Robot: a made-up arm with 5 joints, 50 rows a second.
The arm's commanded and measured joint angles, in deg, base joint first. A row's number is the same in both.
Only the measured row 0 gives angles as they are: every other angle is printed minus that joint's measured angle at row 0.
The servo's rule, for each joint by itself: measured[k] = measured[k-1] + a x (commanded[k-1-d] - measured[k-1]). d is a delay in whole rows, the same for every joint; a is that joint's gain. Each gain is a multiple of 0.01, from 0.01 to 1. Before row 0 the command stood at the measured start. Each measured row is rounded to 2 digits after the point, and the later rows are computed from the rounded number. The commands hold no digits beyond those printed.
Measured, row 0:
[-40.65 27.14 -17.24 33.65 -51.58]
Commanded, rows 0 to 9:
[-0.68 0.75 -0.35 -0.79 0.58]
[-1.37 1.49 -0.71 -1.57 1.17]
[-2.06 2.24 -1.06 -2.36 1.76]
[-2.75 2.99 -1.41 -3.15 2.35]
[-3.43 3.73 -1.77 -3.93 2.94]
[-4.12 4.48 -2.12 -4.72 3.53]
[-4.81 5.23 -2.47 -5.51 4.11]
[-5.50 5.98 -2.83 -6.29 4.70]
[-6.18 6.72 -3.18 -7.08 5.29]
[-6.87 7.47 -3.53 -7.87 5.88]
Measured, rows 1 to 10:
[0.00 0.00 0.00 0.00 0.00]
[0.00 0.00 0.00 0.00 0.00]
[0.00 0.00 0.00 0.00 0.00]
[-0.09 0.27 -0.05 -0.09 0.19]
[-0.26 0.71 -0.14 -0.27 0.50]
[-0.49 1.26 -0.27 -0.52 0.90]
[-0.78 1.88 -0.43 -0.84 1.36]
[-1.12 2.55 -0.62 -1.21 1.87]
[-1.51 3.24 -0.83 -1.63 2.40]
[-1.94 3.96 -1.06 -2.10 2.95]
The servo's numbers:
d 3
a 0.13 0.36 0.14 0.12 0.32

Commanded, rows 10 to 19:
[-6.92 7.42 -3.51 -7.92 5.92]
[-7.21 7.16 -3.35 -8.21 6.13]
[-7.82 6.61 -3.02 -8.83 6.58]
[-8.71 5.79 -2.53 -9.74 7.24]
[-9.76 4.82 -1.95 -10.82 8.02]
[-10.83 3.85 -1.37 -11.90 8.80]
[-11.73 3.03 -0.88 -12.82 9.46]
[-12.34 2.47 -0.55 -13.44 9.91]
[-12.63 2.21 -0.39 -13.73 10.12]
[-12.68 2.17 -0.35 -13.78 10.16]
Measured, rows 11 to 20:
[-2.40 4.69 -1.31 -2.60 3.51]
[-2.89 5.42 -1.57 -3.14 4.08]
[-3.41 6.16 -1.84 -3.71 4.66]
[-3.87 6.61 -2.07 -4.22 5.06]
[-4.30 6.81 -2.25 -4.70 5.40]
[-4.76 6.74 -2.36 -5.20 5.78]
[-5.27 6.40 -2.38 -5.74 6.25]
[-5.85 5.83 -2.32 -6.35 6.82]
[-6.50 5.12 -2.19 -7.02 7.45]
[-7.18 4.37 -2.01 -7.72 8.09]

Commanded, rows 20 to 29:
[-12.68 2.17 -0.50 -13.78 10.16]
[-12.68 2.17 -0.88 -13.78 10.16]
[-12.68 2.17 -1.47 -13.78 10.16]
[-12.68 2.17 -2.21 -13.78 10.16]
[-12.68 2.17 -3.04 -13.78 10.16]
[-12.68 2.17 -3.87 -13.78 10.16]
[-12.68 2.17 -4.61 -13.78 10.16]
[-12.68 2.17 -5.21 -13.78 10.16]
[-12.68 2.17 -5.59 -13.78 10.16]
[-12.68 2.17 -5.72 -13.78 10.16]
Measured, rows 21 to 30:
[-7.85 3.69 -1.81 -8.41 8.67]
[-8.47 3.16 -1.61 -9.05 9.13]
[-9.02 2.80 -1.43 -9.62 9.46]
[-9.50 2.57 -1.30 -10.12 9.68]
[-9.91 2.43 -1.24 -10.56 9.83]
[-10.27 2.34 -1.27 -10.95 9.94]
[-10.58 2.28 -1.40 -11.29 10.01]
[-10.85 2.24 -1.63 -11.59 10.06]
[-11.09 2.21 -1.94 -11.85 10.09]
[-11.30 2.20 -2.31 -12.08 10.11]

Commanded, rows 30 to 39:
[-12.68 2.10 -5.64 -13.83 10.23]
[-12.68 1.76 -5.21 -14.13 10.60]
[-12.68 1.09 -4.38 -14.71 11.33]
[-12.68 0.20 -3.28 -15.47 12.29]
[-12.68 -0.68 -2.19 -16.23 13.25]
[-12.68 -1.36 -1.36 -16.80 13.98]
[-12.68 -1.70 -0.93 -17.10 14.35]
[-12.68 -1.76 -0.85 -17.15 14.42]
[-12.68 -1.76 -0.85 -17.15 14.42]
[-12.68 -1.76 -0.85 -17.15 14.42]
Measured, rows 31 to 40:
[-11.48 2.19 -2.72 -12.28 10.13]
[-11.64 2.18 -3.12 -12.46 10.14]
[-11.78 2.18 -3.48 -12.62 10.15]
[-11.90 2.15 -3.78 -12.77 10.18]
[-12.00 2.01 -3.98 -12.93 10.31]
[-12.09 1.68 -4.04 -13.14 10.64]
[-12.17 1.15 -3.93 -13.42 11.17]
[-12.24 0.49 -3.69 -13.76 11.84]
[-12.30 -0.18 -3.36 -14.12 12.52]
[-12.35 -0.73 -3.02 -14.48 13.11]

